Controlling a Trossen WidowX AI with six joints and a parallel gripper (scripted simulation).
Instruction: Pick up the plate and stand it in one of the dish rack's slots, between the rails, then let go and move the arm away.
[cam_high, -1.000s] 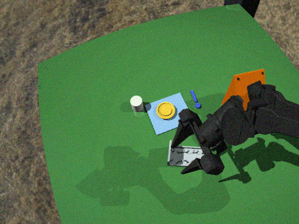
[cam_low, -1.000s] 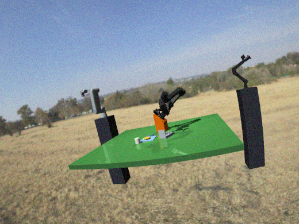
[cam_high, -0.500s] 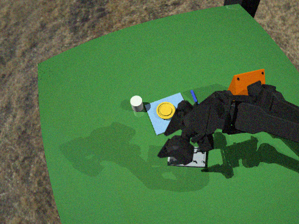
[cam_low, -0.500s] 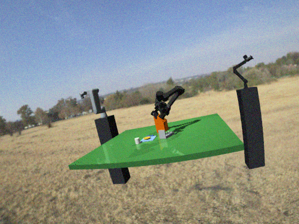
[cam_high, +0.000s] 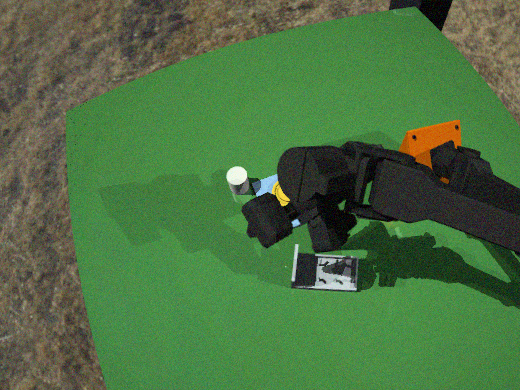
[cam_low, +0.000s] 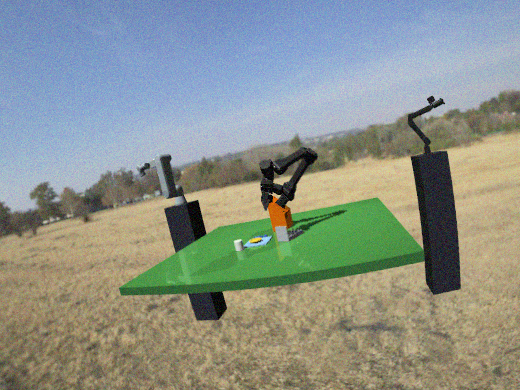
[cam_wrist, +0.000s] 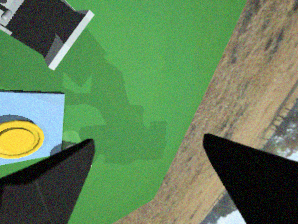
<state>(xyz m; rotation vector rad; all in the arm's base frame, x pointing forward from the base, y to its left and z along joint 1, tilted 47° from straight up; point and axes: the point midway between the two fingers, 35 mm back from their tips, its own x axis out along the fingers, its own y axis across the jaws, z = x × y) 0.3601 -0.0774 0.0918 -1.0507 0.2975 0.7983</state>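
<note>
Now: the yellow plate 180 mm below my gripper tip, 120 mm to the right of it and 80 mm behind it. Round my gripper tip: white cup 180 mm to the right, 170 mm below, 10 mm ahead; grey dish rack 180 mm below, 90 mm behind, 80 mm to the left; blue spoon 210 mm behind, 200 mm below, 120 mm to the right.
</note>
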